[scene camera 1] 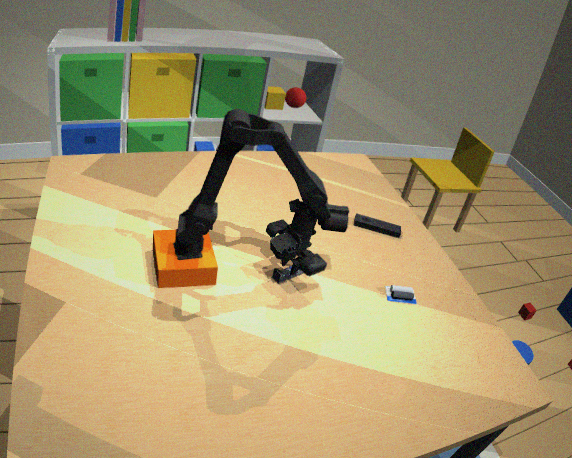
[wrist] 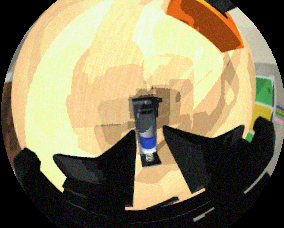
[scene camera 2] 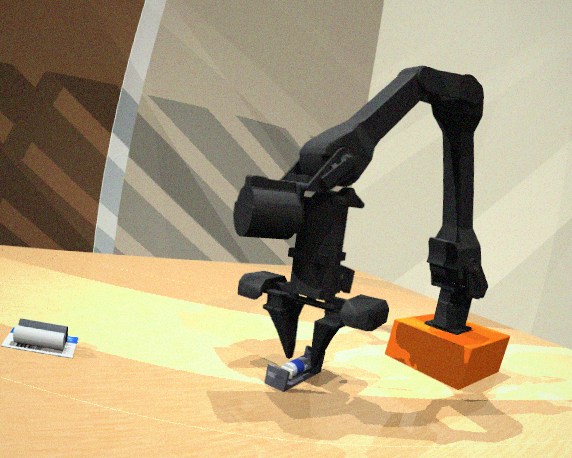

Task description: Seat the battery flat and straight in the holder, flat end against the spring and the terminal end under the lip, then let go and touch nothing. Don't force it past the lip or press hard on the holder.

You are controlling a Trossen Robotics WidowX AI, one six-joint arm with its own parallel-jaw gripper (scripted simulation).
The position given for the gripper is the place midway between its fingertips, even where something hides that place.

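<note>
The gripper (scene camera 2: pixel 301 361) is also visible in scene camera 1 (scene camera 1: pixel 287 269) and in the wrist view (wrist: pixel 149 131). A battery (wrist: pixel 146 122) is visible as well.
</note>
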